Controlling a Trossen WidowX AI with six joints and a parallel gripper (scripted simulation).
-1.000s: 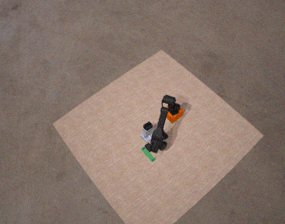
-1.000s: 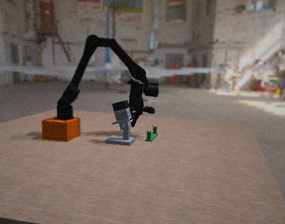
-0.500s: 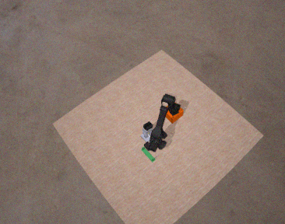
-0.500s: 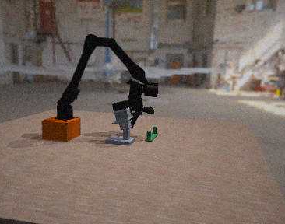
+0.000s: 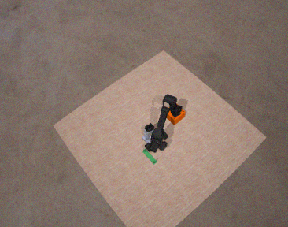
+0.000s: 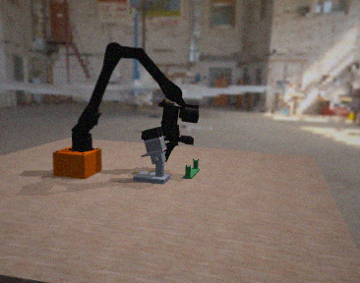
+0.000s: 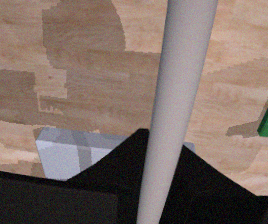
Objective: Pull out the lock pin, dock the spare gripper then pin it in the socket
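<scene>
My gripper tip is now 1 cm short of the mount and 8 cm to the left of it. From my gripper tip the other things lie so: green cradle: 8 cm ahead, 6 cm to the left, 2 cm below; then spare gripper: 1 cm ahead, 8 cm to the right, 8 cm above.
</scene>
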